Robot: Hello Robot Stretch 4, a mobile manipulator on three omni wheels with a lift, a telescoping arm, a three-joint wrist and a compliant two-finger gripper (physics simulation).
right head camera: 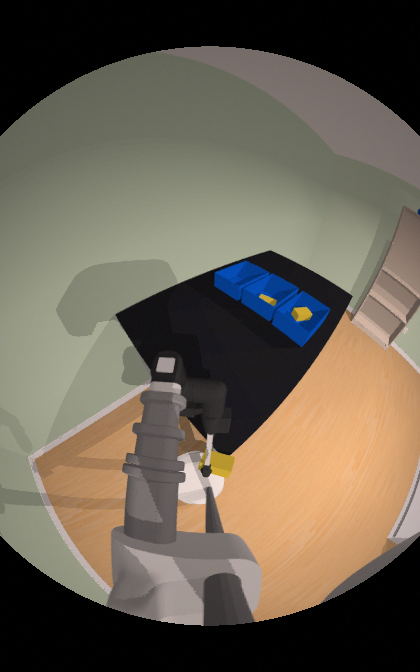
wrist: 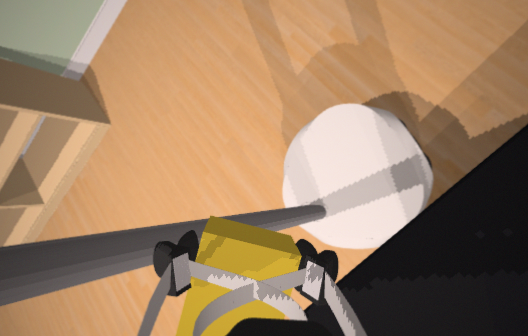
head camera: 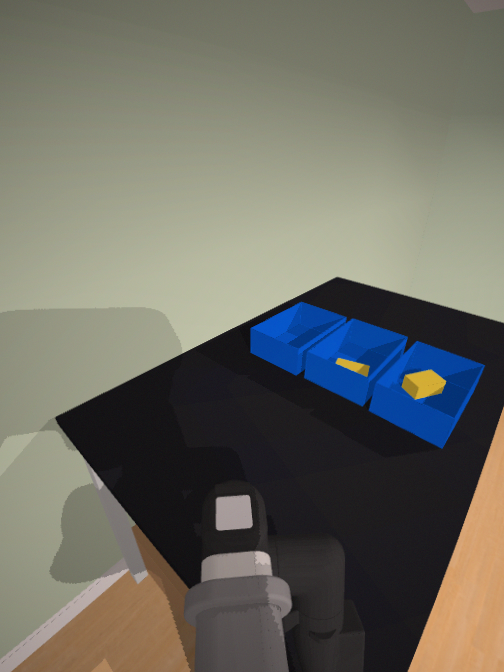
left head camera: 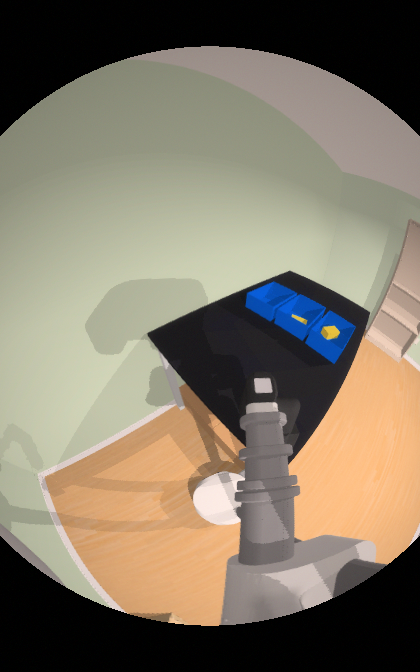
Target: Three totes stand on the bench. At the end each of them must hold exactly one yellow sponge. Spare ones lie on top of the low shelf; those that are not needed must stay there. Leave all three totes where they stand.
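Places are measured from the robot's base along level axes (x back, y right, z up), in centimetres.
Pixels of known places: gripper, between the fingertips: (right head camera: 206, 462) (wrist: 249, 254); robot's base, origin of its link: (right head camera: 195, 476) (wrist: 360, 178) (left head camera: 222, 497).
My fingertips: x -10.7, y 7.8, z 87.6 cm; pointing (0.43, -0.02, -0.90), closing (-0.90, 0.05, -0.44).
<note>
For each thing: its top centre in the pictures, then the offset to it from my fingertips. Level surfaces: height alone.
- black bench, height of its surface: dz +1.0 cm
- left tote, centre of its top: (head camera: 300, 322) (right head camera: 242, 271) (left head camera: 273, 292) dx -99.7, dy +18.7, dz +11.0 cm
- middle tote, centre of its top: (head camera: 359, 343) (right head camera: 272, 287) (left head camera: 303, 307) dx -83.7, dy +34.3, dz +11.0 cm
- right tote, centre of its top: (head camera: 433, 373) (right head camera: 305, 308) (left head camera: 335, 327) dx -66.5, dy +49.1, dz +11.0 cm
- tilted yellow sponge, centre of its top: (head camera: 425, 378) (right head camera: 302, 310) (left head camera: 331, 329) dx -71.1, dy +50.9, dz +5.8 cm
Three blue totes stand in a row on the black bench (head camera: 135, 434) (left head camera: 200, 340) (right head camera: 165, 315) (wrist: 475, 240). The left tote (head camera: 273, 348) (left head camera: 259, 307) (right head camera: 227, 288) shows no sponge in its visible inside. The middle tote (head camera: 332, 381) holds a yellow sponge (head camera: 352, 365) (left head camera: 299, 318) (right head camera: 268, 299), partly hidden by the wall. The right tote (head camera: 409, 415) holds a tilted yellow sponge (head camera: 424, 383) (left head camera: 330, 332) (right head camera: 302, 314). My gripper (wrist: 249, 254) is shut on another yellow sponge (wrist: 250, 245) (right head camera: 222, 465), near the bench's near corner. The head camera view does not show the fingers.
A wooden shelf unit (wrist: 45, 95) stands at the left in the wrist view; spare sponges do not show. The white round base (wrist: 350, 150) (left head camera: 217, 500) (right head camera: 192, 492) is near the bench edge. A tall shelf (left head camera: 405, 270) (right head camera: 395, 245) stands beyond the bench.
</note>
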